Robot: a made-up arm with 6 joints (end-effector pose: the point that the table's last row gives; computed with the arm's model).
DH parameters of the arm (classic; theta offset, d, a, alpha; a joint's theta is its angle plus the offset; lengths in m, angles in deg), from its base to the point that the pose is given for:
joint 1: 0 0.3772 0.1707 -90
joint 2: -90 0 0.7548 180
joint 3: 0 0 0.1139 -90
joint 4: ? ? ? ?
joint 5: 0 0 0 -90
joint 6: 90 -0.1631 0 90
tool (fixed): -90 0 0 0
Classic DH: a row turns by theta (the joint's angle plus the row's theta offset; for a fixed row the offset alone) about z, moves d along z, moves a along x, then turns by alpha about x.
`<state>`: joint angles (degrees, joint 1 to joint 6).
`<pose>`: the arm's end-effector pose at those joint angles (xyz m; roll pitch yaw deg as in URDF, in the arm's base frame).
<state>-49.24 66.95 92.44 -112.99 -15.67 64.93</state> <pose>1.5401 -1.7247 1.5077 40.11 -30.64 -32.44</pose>
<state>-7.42 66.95 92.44 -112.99 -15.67 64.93</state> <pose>2.2977 -0.2583 1.5077 40.11 -30.64 9.38</pose>
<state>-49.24 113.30 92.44 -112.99 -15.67 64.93</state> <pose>1.6412 -1.8419 -0.3918 52.56 14.14 -34.38</pose>
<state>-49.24 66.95 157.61 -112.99 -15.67 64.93</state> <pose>0.4975 -0.5151 2.3362 -67.14 -74.06 65.88</pose>
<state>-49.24 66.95 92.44 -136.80 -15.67 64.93</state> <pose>1.5281 -1.7266 1.5211 65.01 -36.31 -35.98</pose>
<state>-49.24 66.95 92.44 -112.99 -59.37 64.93</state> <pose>1.5531 -1.6040 1.5098 12.15 -31.51 19.06</pose>
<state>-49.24 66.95 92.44 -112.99 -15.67 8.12</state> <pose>1.5401 -1.7247 1.5077 96.92 -30.64 -32.44</pose>
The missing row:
joint 4: 0 -1.5081 0 90
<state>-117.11 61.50 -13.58 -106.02 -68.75 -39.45</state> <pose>-0.5025 -1.3022 -0.7369 -155.51 16.50 -48.00</pose>
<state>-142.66 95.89 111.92 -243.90 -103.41 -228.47</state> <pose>-1.9022 -1.2720 0.8823 161.49 -20.32 106.01</pose>
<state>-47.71 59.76 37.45 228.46 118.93 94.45</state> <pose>1.3692 -1.6641 0.2326 -46.70 20.69 176.74</pose>
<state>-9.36 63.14 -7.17 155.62 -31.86 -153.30</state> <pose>1.5531 -0.2920 -0.7673 -16.30 39.62 -25.79</pose>
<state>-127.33 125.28 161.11 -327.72 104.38 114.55</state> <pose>-1.0438 -1.5078 1.0010 95.88 -31.24 15.44</pose>
